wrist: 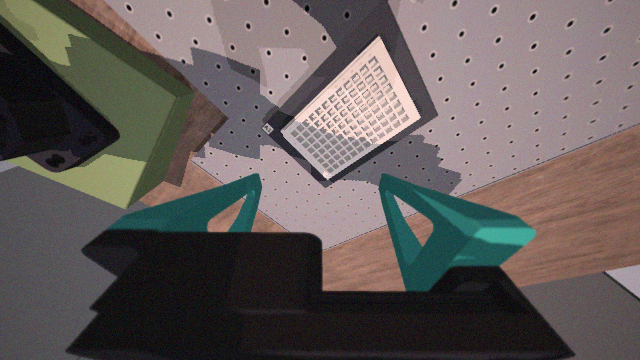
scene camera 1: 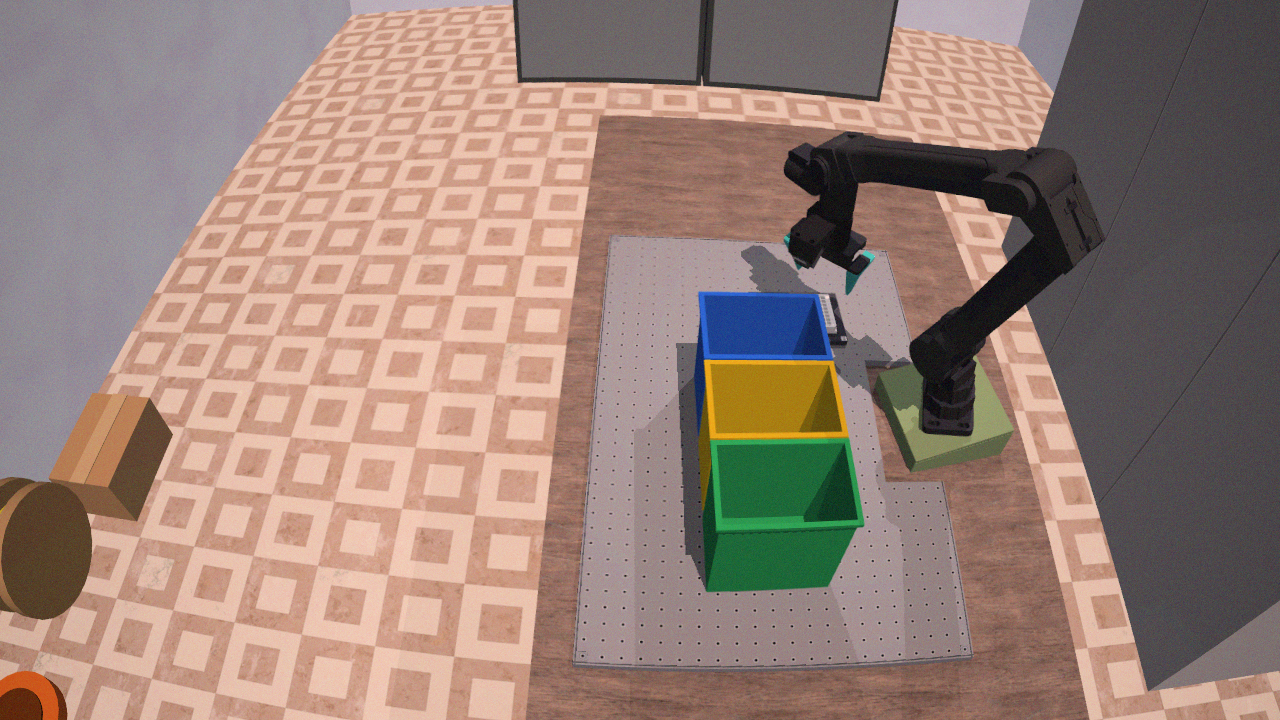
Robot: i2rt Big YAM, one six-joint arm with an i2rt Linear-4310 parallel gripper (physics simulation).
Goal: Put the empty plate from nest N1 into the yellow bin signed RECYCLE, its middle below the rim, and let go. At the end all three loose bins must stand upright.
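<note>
The white plate with a grid of wells lies flat in a dark nest. A small label at the nest's corner is too small to read surely. My gripper is open and empty, and hangs above the board beyond the plate's far end in the scene view. In the wrist view the plate shows ahead of the fingertips, turned at an angle to them. The yellow bin stands upright between the blue bin and the green bin. Its RECYCLE sign does not show.
The three bins stand in a close row on the perforated board. The blue bin is right beside the nest. The arm's base stands on a green block at the right. A grey cabinet wall rises beyond it.
</note>
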